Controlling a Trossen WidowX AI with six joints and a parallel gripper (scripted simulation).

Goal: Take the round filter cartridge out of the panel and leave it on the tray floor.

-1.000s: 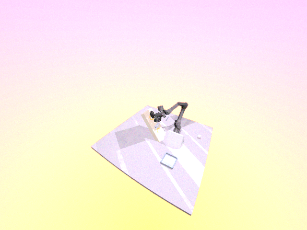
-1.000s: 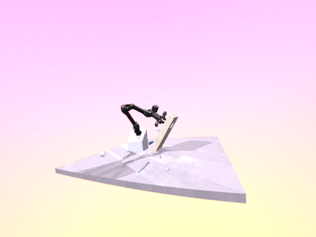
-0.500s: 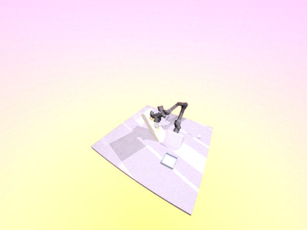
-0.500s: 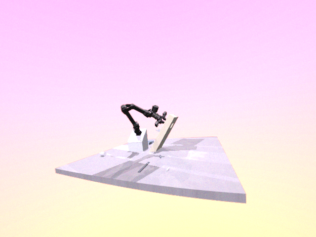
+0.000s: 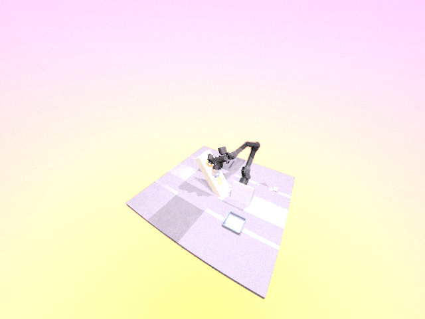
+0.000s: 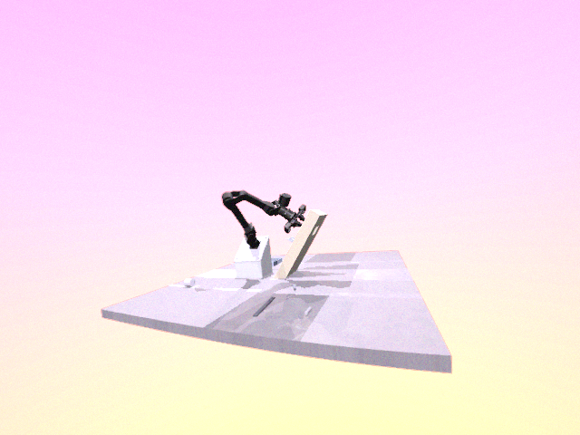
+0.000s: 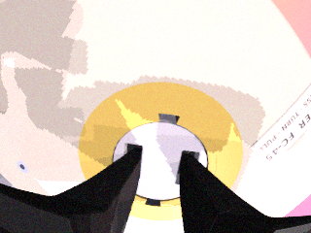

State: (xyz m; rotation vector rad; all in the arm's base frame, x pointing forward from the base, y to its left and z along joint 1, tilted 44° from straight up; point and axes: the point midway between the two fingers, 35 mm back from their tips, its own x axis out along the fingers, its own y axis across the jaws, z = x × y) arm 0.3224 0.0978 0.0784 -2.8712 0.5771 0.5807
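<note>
My gripper tip is 1 cm short of the round filter cartridge and 1 cm above it. The rest, counted from my gripper tip: tray (44 cm behind, 26 cm to the left, 26 cm below).
</note>
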